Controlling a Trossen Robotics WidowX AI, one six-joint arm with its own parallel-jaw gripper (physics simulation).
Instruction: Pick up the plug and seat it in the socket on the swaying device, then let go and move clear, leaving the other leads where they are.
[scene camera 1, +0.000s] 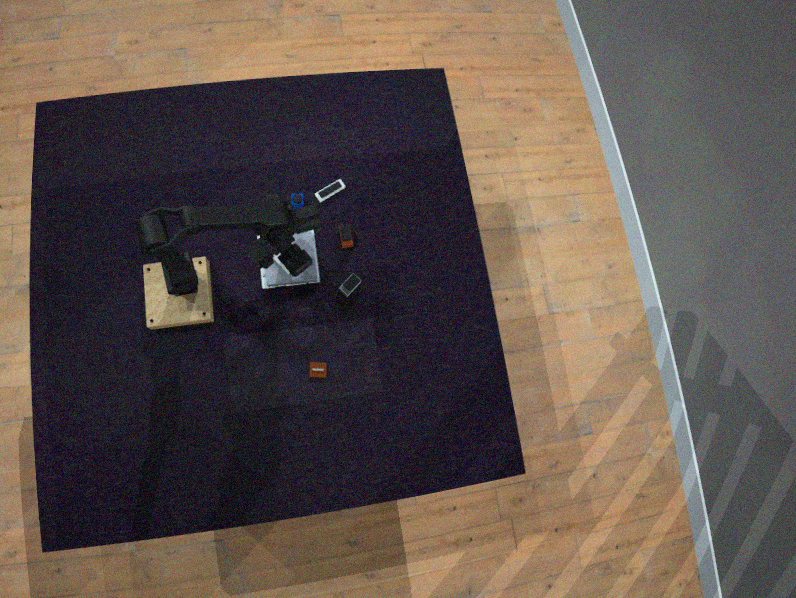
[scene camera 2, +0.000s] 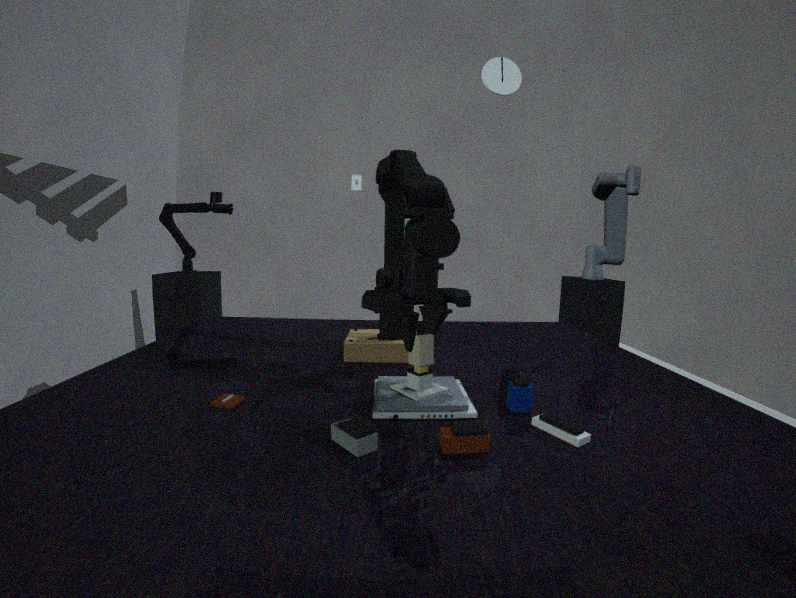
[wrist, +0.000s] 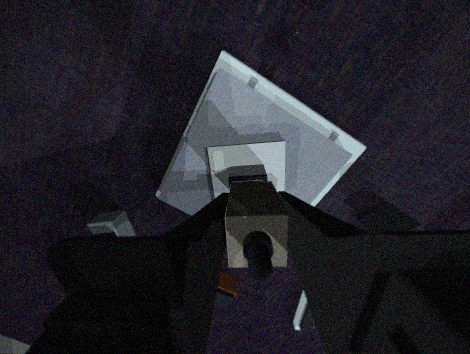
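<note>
The plug (scene camera 2: 421, 350) (wrist: 257, 225) is a beige block with a yellow lower part. My gripper (scene camera 2: 420, 336) (wrist: 253, 198) is shut on it and holds it upright over the device. The device (scene camera 1: 307, 247) (scene camera 2: 386, 403) (wrist: 305, 145) is a grey and white slab with a white plate (scene camera 2: 438, 388) (wrist: 272, 154) on top. The socket (scene camera 2: 419, 381) (wrist: 247, 177) rises from that plate. In scene camera 2 the yellow part shows in a narrow band right at the socket's top; how deep the tip sits is hidden. The plug covers most of the socket in the wrist view.
Around the device lie a grey block (scene camera 1: 350, 284) (scene camera 2: 354, 439), an orange block (scene camera 1: 346, 236) (scene camera 2: 464, 441), a blue block (scene camera 1: 296, 200) (scene camera 2: 519, 397) and a white bar (scene camera 1: 330, 190) (scene camera 2: 561, 429). A flat orange piece (scene camera 1: 317, 370) (scene camera 2: 227, 401) lies farther off.
</note>
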